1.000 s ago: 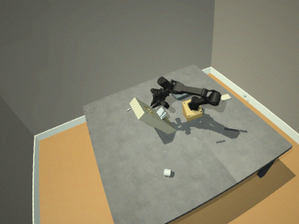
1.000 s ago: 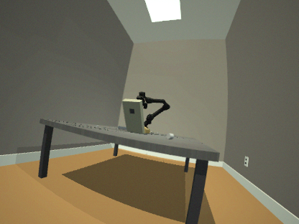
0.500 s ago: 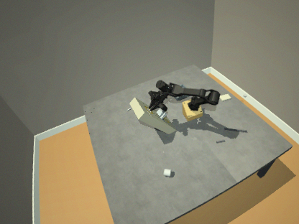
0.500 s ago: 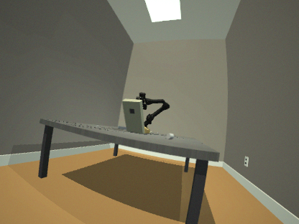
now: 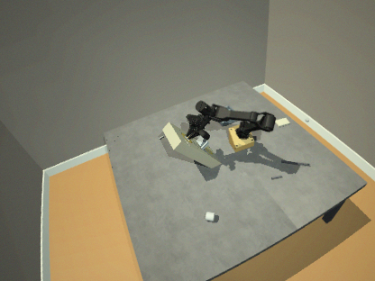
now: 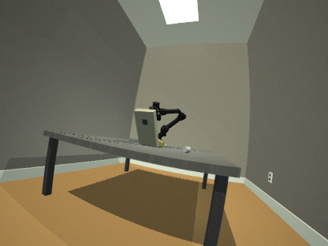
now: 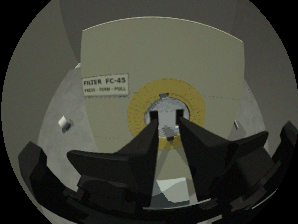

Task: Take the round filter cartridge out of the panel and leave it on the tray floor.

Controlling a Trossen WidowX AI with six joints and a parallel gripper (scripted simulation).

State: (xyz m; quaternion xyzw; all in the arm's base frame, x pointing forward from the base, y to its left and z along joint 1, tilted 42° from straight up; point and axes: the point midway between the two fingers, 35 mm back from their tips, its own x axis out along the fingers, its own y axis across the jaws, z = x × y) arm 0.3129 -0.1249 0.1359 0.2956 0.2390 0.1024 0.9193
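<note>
Now: the white round filter cartridge 2 cm ahead of my gripper tip and 1 cm below it. Round my gripper tip: blue-grey tray 41 cm behind, 28 cm to the right, 22 cm below; flat cream piece 71 cm behind, 23 cm below; cream service panel 3 cm behind, 9 cm below.
</note>
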